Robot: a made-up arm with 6 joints.
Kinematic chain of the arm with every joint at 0, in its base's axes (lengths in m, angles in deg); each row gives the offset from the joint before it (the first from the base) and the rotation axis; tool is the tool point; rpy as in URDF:
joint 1: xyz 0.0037 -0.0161 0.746 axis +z
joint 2: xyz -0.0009 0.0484 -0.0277 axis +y
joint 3: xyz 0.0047 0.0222 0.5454 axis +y
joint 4: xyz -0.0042 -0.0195 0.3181 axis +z
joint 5: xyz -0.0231 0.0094 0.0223 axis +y
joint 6: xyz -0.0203 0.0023 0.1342 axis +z
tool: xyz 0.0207 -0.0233 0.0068 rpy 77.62 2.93 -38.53
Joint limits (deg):
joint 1: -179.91..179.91
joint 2: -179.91..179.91
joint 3: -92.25..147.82
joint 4: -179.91..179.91
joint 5: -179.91..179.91
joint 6: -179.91..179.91
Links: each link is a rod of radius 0.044 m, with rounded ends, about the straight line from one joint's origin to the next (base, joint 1, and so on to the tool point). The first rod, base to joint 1, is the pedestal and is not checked.
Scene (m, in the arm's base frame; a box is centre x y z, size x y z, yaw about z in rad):
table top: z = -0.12
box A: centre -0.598 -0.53 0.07 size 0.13 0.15 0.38 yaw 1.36
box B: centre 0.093 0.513 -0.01 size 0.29 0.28 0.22 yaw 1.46
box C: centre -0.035 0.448 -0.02 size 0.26 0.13 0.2 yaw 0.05
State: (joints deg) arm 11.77 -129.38 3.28 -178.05 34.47 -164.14
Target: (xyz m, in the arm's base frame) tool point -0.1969 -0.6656 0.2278
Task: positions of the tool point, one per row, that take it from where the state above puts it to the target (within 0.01 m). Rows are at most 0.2 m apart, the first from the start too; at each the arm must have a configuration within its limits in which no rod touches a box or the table.
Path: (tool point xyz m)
1: -0.8484 -0.1947 0.1942
2: -0.8748 -0.2250 0.3306
3: -0.8644 -0.2454 0.4755
4: -0.8182 -0.2526 0.6215
5: -0.7412 -0.4022 0.5340
6: -0.6301 -0.5247 0.4497
7: -0.4946 -0.6120 0.3698
8: -0.3461 -0.6593 0.2956
9: -0.1969 -0.6656 0.2278

